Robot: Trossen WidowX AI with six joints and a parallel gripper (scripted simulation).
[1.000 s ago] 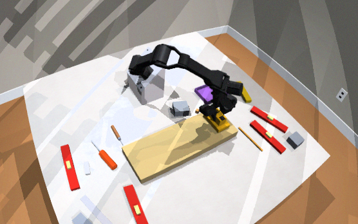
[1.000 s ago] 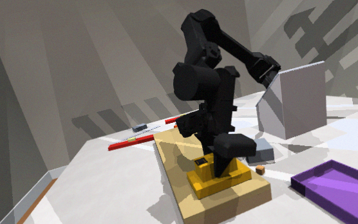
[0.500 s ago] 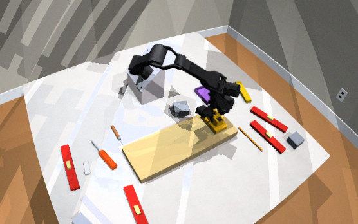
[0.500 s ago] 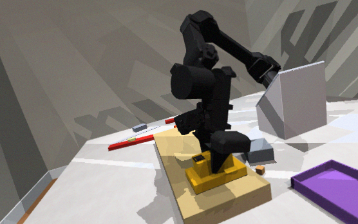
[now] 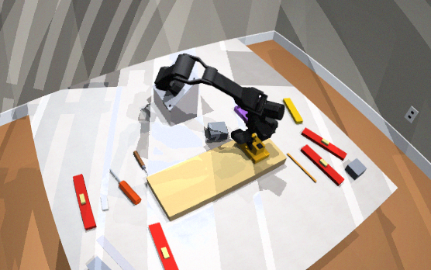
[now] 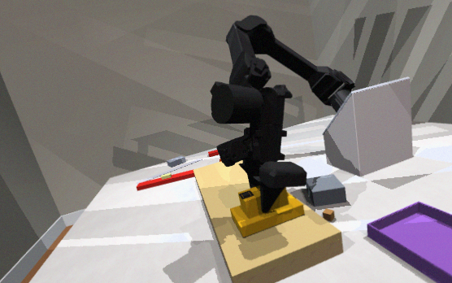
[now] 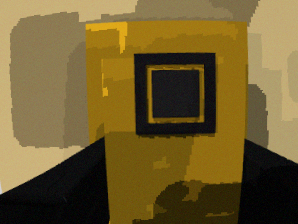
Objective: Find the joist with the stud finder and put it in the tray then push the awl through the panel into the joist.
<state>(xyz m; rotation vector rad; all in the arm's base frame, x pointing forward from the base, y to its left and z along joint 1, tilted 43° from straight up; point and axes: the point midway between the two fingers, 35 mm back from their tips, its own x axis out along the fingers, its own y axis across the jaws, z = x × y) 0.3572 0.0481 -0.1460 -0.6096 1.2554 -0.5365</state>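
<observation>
My gripper tip is 13 cm past the small brown cube, 2 cm to the right of it and 6 cm above it. Round my gripper tip: yellow stud finder: 1 cm ahead, 2 cm above; pencil: 15 cm ahead, 15 cm to the left, 6 cm below; purple tray: 20 cm behind, 18 cm to the left, 5 cm below.
</observation>
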